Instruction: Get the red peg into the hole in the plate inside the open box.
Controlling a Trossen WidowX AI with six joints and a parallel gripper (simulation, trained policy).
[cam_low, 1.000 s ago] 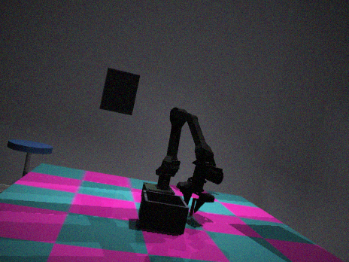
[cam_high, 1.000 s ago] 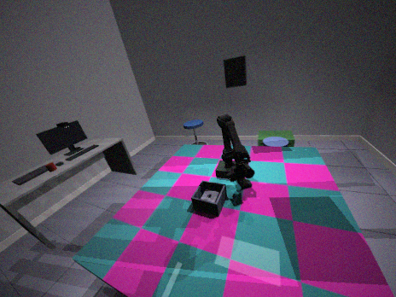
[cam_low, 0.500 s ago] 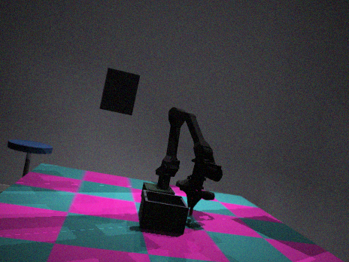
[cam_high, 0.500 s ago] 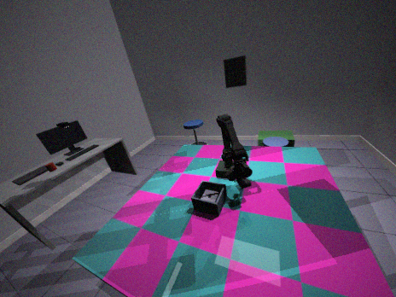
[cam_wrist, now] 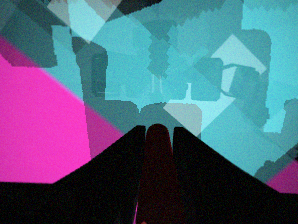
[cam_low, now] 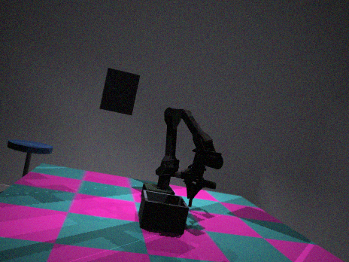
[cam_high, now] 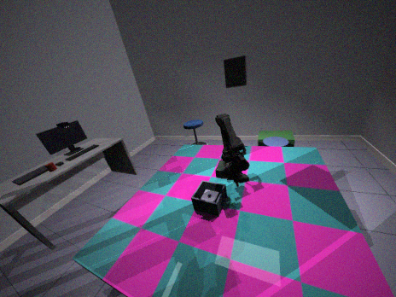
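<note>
Now: gripper tip 120 mm short of the plate, 130 mm to the left of it and 30 mm above it. Also, from my gripper tip: dark box: 120 mm ahead, 130 mm to the right, 50 mm below; red peg: 10 mm behind, 10 mm to the left, 10 mm above.
</note>
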